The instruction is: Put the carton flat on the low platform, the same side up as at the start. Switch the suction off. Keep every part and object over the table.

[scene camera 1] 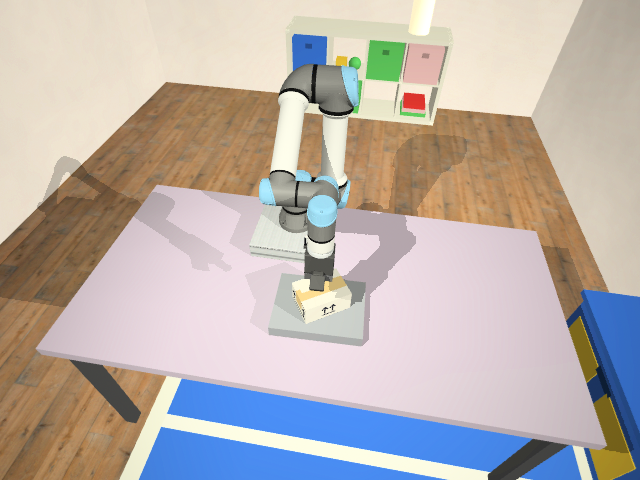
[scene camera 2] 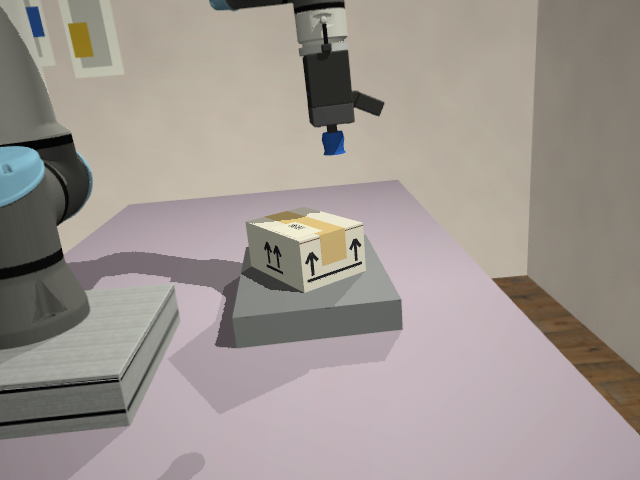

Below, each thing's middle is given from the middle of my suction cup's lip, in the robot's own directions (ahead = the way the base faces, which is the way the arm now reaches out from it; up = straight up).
The cream carton (scene camera 2: pixel 305 248) lies 16 cm below my suction cup, 6 cm behind it and 1 cm to the left of it. Also, from my suction cup: low grey platform (scene camera 2: pixel 267 311) (23 cm below, 6 cm behind).
